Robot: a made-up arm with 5 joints. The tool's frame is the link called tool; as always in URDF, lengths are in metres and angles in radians. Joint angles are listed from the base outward. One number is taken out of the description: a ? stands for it. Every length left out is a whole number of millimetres.
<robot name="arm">
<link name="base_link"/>
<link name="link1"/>
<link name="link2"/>
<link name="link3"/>
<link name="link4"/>
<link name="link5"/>
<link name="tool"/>
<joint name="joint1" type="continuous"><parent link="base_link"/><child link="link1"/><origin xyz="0.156 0.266 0.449" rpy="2.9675 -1.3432 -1.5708"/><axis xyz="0 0 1"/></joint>
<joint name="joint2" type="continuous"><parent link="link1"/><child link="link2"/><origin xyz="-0.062 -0.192 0.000" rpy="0.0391 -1.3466 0.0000"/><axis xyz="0 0 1"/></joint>
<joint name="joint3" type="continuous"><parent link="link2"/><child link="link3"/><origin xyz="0.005 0.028 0.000" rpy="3.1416 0.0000 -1.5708"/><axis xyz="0 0 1"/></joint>
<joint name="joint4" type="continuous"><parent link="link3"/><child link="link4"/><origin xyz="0.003 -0.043 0.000" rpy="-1.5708 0.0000 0.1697"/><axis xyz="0 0 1"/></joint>
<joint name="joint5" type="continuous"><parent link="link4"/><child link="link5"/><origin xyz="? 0.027 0.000" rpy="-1.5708 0.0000 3.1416"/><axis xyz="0 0 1"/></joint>
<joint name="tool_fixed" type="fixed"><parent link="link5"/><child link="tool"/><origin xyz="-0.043 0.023 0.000" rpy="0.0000 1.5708 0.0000"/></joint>
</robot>
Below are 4 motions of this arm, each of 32 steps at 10 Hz.
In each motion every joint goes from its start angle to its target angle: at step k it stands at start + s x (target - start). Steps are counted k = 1, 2, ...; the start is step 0. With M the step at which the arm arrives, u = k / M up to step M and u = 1 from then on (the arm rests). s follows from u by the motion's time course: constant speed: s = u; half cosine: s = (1 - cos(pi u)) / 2; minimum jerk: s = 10 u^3 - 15 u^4 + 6 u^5.
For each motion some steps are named. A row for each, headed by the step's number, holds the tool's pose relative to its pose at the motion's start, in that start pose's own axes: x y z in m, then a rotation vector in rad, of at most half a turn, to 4 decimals.
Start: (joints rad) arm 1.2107 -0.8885 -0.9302 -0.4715 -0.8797
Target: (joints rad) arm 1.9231 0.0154 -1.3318 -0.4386 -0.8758
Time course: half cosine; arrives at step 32
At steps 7, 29, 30, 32:
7: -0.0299 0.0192 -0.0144 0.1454 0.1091 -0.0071
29: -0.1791 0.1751 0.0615 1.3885 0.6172 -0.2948
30: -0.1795 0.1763 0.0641 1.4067 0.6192 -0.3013
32: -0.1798 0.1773 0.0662 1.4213 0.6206 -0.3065

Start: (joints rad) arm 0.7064 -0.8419 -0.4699 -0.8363 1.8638
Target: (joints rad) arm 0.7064 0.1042 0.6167 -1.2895 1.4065
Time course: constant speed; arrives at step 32
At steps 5, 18, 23, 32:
5: -0.0121 0.0052 -0.0042 0.0573 -0.0018 0.0728
18: -0.0439 0.0159 -0.0140 0.2105 0.0226 0.2625
23: -0.0559 0.0187 -0.0171 0.2707 0.0430 0.3347
32: -0.0767 0.0218 -0.0210 0.3799 0.0950 0.4622

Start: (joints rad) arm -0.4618 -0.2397 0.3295 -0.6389 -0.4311
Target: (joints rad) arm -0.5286 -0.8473 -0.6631 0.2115 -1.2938
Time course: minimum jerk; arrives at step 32
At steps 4, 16, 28, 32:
4: 0.0022 0.0020 0.0008 0.0191 -0.0118 0.0088
16: 0.0554 0.0648 0.0441 0.6020 -0.3281 0.3227
28: 0.0765 0.1117 0.1134 1.1645 -0.5734 0.7372
32: 0.0767 0.1127 0.1159 1.1821 -0.5804 0.7529

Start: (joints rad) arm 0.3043 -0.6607 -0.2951 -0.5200 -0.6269
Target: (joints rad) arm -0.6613 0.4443 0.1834 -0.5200 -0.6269
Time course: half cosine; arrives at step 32
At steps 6, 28, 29, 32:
6: 0.0215 0.0090 0.0142 0.0496 -0.0657 0.0268
28: 0.1377 0.0875 0.2354 0.4163 -0.7226 0.5067
29: 0.1378 0.0887 0.2401 0.4199 -0.7340 0.5187
32: 0.1377 0.0901 0.2461 0.4243 -0.7489 0.5346

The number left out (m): 0.139
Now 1 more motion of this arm.
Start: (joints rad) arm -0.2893 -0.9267 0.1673 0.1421 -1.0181
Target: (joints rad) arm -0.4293 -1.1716 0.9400 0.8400 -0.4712
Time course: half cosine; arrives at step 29
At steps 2, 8, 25, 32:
2: 0.0015 -0.0020 0.0008 -0.0187 -0.0043 0.0075
8: 0.0225 -0.0279 0.0159 -0.2822 -0.0605 0.1136
25: 0.1159 -0.0756 0.1233 -1.4644 -0.1978 0.6862
32: 0.1207 -0.0746 0.1290 -1.5279 -0.1981 0.7267

